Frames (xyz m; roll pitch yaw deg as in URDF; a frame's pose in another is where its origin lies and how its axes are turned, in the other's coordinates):
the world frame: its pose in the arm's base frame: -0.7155 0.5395 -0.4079 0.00 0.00 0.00
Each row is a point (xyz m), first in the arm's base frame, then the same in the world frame.
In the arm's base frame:
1: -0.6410 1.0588 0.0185
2: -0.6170 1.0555 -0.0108
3: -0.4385 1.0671 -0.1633
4: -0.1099 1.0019 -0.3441
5: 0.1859 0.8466 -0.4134
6: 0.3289 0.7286 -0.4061
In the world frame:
1: 0.0745 0.5193 0.4264
2: 0.0985 0.5160 0.3971
3: 0.2770 0.5276 0.2446
4: 0.6056 0.4624 0.0638
5: 0.9014 0.3071 -0.0055
6: 1.0444 0.1891 0.0018

